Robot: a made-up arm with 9 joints.
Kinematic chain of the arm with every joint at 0, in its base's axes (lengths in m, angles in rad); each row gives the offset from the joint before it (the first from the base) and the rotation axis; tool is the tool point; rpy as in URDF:
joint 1: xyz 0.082 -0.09 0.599 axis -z
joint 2: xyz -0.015 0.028 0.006 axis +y
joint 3: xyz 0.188 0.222 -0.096 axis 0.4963 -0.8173 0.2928
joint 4: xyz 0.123 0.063 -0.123 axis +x
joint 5: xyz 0 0.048 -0.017 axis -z
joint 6: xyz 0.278 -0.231 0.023 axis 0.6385 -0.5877 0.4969
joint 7: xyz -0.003 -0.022 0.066 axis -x
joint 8: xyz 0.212 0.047 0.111 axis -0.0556 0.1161 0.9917
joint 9: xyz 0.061 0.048 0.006 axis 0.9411 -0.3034 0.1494
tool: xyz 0.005 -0.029 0.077 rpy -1.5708 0 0
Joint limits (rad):
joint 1: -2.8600..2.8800
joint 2: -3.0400..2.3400
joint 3: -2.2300..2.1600
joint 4: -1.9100..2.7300
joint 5: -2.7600..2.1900
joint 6: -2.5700..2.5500
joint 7: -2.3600..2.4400
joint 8: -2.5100..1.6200
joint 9: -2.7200..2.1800
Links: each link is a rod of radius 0.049 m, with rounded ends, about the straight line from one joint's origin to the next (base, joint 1, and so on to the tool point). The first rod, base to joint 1, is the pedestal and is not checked.
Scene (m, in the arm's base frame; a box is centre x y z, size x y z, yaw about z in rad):
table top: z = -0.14
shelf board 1: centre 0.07 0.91 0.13 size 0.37 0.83 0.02 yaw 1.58
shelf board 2: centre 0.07 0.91 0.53 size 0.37 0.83 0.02 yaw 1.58
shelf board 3: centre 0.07 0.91 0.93 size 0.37 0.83 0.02 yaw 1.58
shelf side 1: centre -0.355 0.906 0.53 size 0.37 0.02 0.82 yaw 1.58
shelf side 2: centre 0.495 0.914 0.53 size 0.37 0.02 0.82 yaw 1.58
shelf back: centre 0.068 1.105 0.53 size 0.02 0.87 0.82 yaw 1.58
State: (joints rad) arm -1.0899 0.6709 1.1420 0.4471 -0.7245 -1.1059 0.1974 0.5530 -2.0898
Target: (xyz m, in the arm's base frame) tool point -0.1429 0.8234 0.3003
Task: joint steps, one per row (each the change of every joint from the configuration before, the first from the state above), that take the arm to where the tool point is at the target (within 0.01 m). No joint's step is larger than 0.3 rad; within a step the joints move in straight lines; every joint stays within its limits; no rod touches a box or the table.
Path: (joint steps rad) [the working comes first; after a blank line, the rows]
Joints at the target: -1.0839 0.9347 1.0010 0.4216 -0.5403 -1.1373 0.2603 0.6321 -2.1232
Straight joint move there: touches shelf board 2.

1: -0.1029 0.2132 0.0709 0.1807 -0.0499 0.2207 -0.0283 0.1941 0.0126
2: -0.1029 0.2132 0.0708 0.1806 -0.0500 0.2207 -0.0284 0.1941 0.0126
3: 0.0162 0.1990 -0.0396 -0.0181 0.1510 0.0561 -0.0117 0.0770 -0.0036
4: 0.0161 0.1989 -0.0396 -0.0182 0.1509 0.0560 -0.0118 0.0769 -0.0036
5: 0.0898 -0.2802 -0.1018 -0.1753 -0.0089 -0.2924 0.0716 -0.2315 -0.0257
6: 0.0897 -0.2803 -0.1017 -0.1752 -0.0089 -0.2925 0.0715 -0.2315 -0.0257

